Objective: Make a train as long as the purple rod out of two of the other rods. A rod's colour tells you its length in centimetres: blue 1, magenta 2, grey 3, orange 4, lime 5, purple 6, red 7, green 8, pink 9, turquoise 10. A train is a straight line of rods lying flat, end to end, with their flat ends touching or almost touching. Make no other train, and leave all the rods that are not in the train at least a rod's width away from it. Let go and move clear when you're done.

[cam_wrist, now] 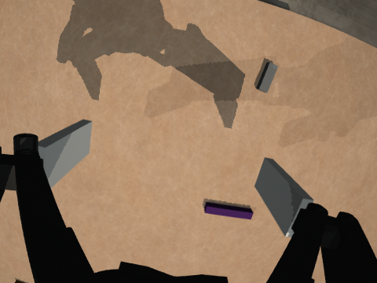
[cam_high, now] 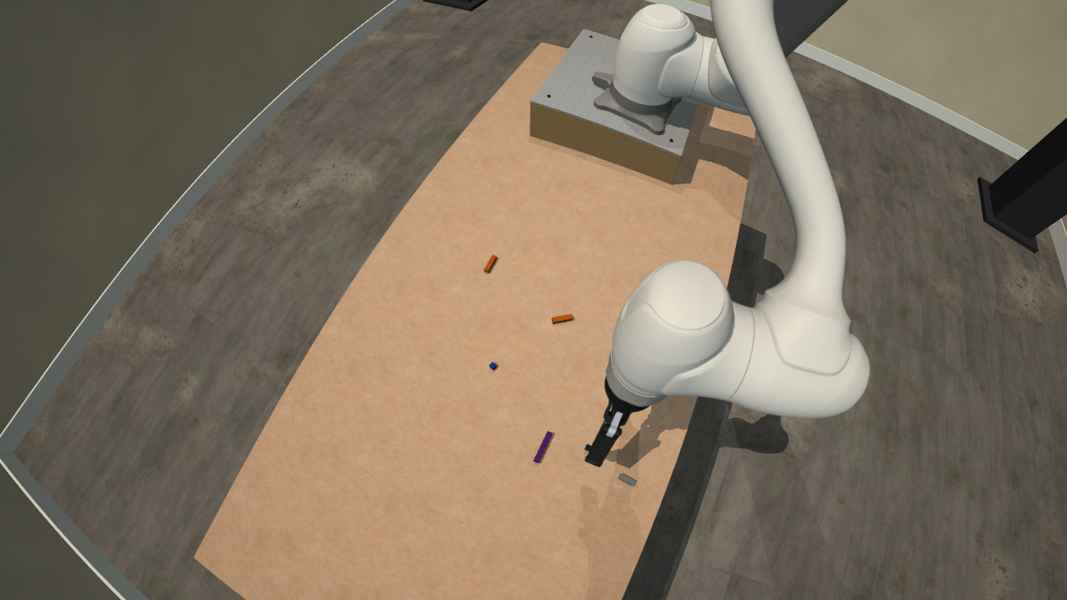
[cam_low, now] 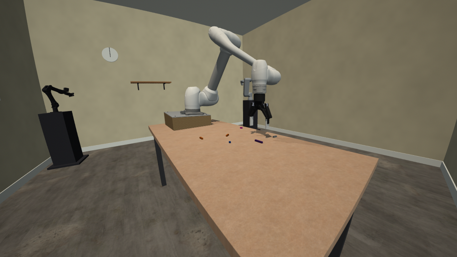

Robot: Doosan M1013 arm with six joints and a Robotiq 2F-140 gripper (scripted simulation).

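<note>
Right now my hand is 29 cm past the magenta rod, 5 cm to the right of it and 7 cm above it. The rest, counted from my hand: purple rod (9 cm ahead, 8 cm to the right, 7 cm below); grey rod (7 cm ahead, 9 cm to the left, 7 cm below); orange rod (15 cm behind, 17 cm to the right, 7 cm below).
</note>
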